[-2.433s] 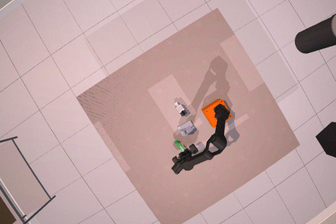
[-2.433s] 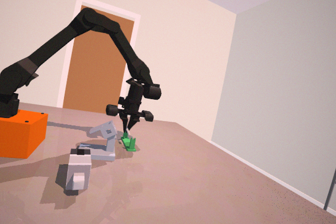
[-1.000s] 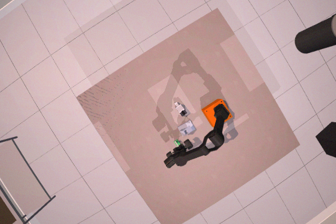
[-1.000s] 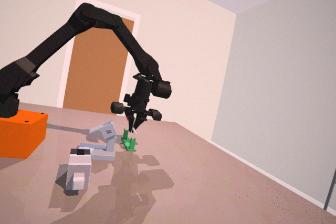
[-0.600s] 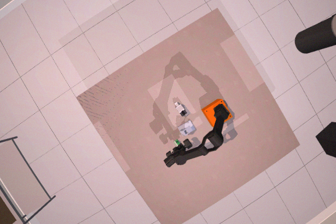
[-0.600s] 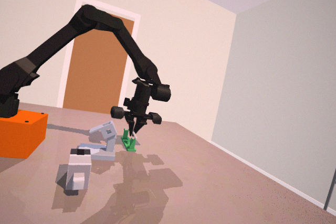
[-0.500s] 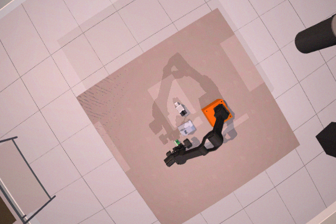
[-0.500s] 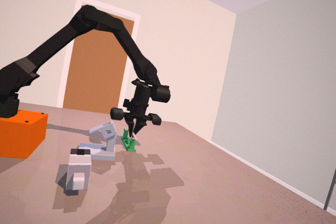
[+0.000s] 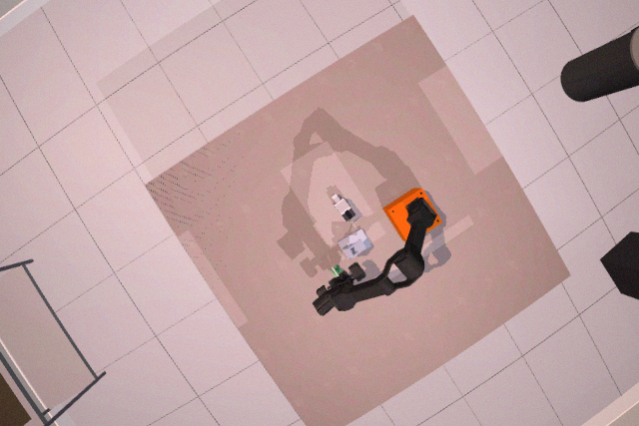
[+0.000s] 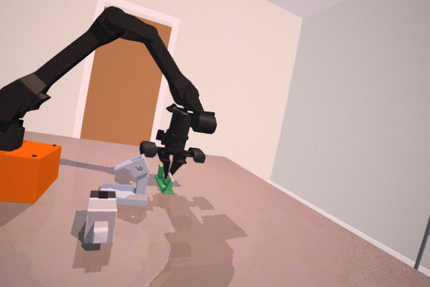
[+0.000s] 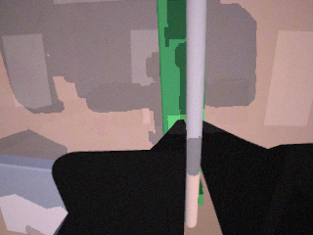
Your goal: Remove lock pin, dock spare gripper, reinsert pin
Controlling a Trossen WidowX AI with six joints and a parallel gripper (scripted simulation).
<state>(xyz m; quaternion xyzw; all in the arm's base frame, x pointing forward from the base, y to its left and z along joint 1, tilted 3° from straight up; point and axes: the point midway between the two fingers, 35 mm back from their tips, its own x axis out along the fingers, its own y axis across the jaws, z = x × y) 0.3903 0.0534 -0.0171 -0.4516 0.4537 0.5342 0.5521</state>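
Right now my gripper tip is 20 mm to the right of the green cradle. The rest, counted from my gripper tip: spare gripper (170 mm behind, 230 mm to the right); grey mount (110 mm behind, 70 mm to the right, 20 mm above).
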